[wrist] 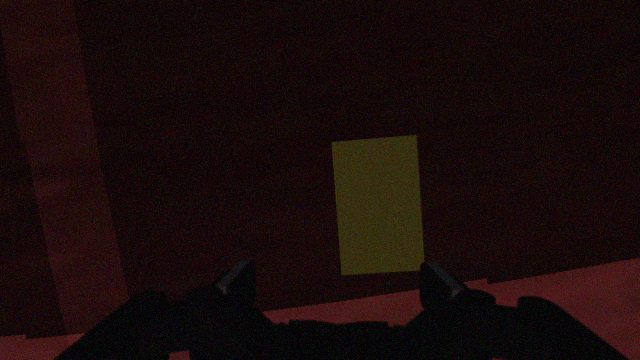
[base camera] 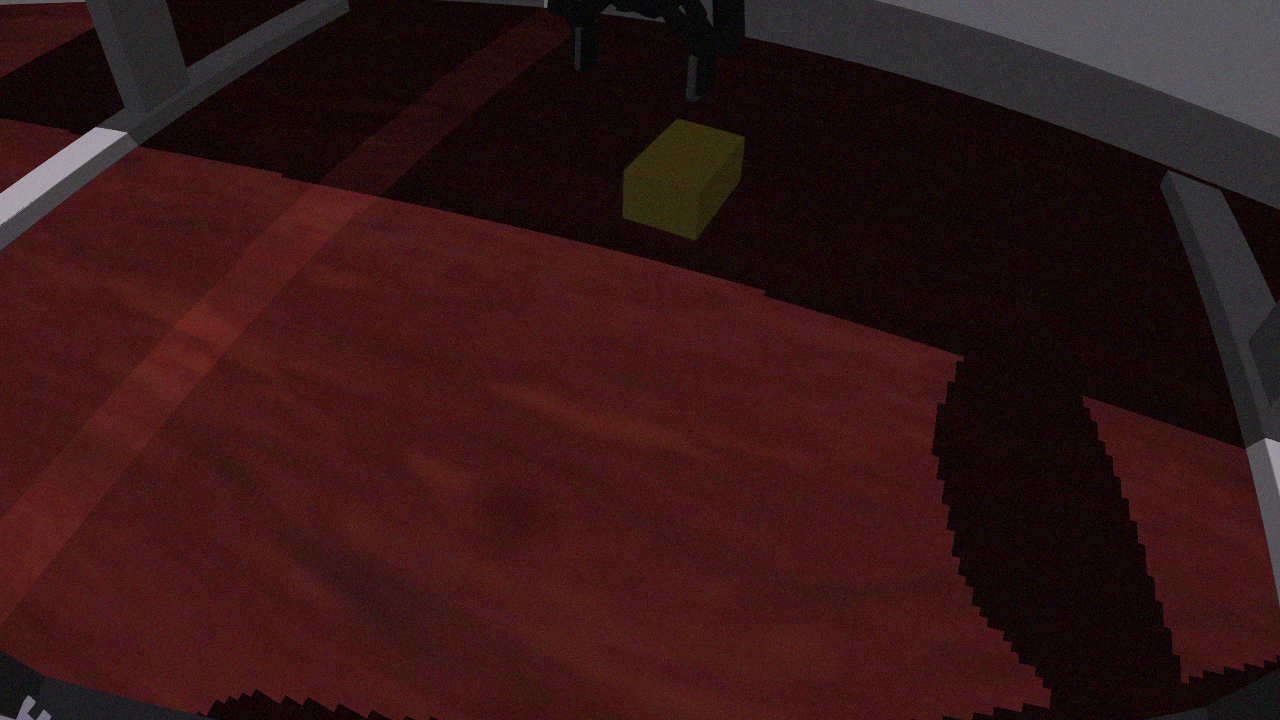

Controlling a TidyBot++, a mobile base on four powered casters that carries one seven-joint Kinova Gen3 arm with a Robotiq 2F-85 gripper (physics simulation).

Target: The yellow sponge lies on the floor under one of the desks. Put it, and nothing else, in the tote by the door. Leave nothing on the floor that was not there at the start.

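Places are measured from the arm's base along level axes (x ahead, y left, z up), in centimetres.
Pixels of known places: gripper, between the fingertips: (wrist: 336,280) (base camera: 638,81).
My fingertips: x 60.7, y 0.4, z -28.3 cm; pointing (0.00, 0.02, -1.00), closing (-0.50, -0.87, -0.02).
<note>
Behind a point stands the place of what it marks.
The yellow sponge (base camera: 675,177) @[x 57.8, y -2.6, z -35.1 cm] (wrist: 378,205) @[x 61.8, y -3.7, z -35.1 cm] lies on the dark, shaded floor under a desk. In the wrist view its long side runs nearly up and down, and it is right of the middle between the fingertips, its lower right corner by the right fingertip. My gripper (base camera: 635,76) @[x 60.7, y 0.4, z -28.3 cm] (wrist: 336,280) @[x 60.7, y 0.4, z -28.3 cm] is open, with nothing between its fingers. In the base camera view it hangs at the top, above the floor, and its fingertips show higher in the picture than the sponge. The tote does not show in either view.
The desk (base camera: 1011,80) @[x 89.3, y -45.8, z -35.8 cm] spans the top right of the base camera view. Its grey legs stand at the left (base camera: 138,58) @[x 81.4, y 60.4, z -30.3 cm] and the right (base camera: 1208,250) @[x 58.7, y -58.0, z -37.1 cm], with light foot bars at floor level. A paler stripe crosses the red floor at the left. A dark shadow lies at the right.
</note>
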